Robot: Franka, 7 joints.
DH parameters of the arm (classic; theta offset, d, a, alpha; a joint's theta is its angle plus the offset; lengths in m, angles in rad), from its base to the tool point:
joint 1: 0 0.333 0 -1.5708
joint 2: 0 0 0 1.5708
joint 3: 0 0.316 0.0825 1.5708
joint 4: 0 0 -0.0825 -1.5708
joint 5: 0 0.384 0 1.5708
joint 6: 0 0 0.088 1.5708
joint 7: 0 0.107 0 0
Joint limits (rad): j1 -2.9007..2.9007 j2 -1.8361..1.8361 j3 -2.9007..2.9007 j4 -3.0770..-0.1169 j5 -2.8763..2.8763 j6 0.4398..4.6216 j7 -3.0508..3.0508
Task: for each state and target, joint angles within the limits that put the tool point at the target. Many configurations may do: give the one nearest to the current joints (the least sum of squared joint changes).
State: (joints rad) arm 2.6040 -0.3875 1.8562 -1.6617 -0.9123 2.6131 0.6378
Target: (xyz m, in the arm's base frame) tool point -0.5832 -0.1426 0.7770
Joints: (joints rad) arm 2.0776 0.0518 1.3237 -1.4843 -0.8988 2.5505 0.6378
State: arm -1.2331 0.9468 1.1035 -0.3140 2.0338 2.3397 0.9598
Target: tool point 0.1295 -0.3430 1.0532
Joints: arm -1.3376 0.5690 1.1532 -0.1169 2.0332 1.5975 0.9598
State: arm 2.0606 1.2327 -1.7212 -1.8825 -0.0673 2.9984 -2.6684
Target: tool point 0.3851 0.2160 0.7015
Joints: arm 2.0946 1.2681 -2.2466 -2.2678 -0.0070 2.9451 -2.6684
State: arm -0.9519 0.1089 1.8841 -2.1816 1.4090 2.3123 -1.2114
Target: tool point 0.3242 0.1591 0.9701
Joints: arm -1.2424 0.7660 2.4316 -1.5064 1.4557 2.1746 -1.2114
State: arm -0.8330 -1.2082 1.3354 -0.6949 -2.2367 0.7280 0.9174
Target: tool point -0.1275 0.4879 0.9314
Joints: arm -0.9257 -0.8837 1.2656 -0.7304 -2.2888 1.1173 0.9174
